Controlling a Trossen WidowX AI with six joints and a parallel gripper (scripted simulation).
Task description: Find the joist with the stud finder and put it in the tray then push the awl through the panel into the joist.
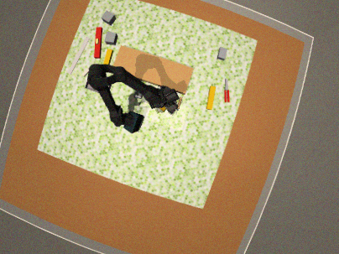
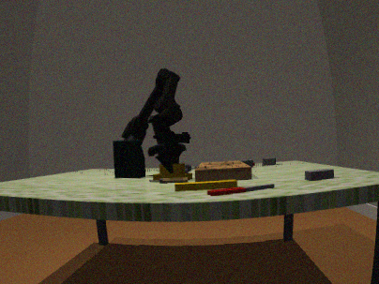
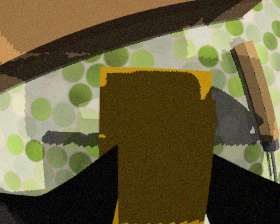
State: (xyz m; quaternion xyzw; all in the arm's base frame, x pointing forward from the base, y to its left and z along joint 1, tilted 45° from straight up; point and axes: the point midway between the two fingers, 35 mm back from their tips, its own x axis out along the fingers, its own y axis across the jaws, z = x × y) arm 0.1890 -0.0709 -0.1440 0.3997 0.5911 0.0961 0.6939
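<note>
The indicator light lies 4 cm behind my gripper tip, 1 cm to the left of it and 3 cm above it. From my gripper tip the other things lie so: yellow stud finder: 2 cm behind, 1 cm to the left, 2 cm above; then grey tray: 3 cm behind, 48 cm to the left, 1 cm below; then awl: 2 cm behind, 9 cm to the right, 2 cm below.
</note>
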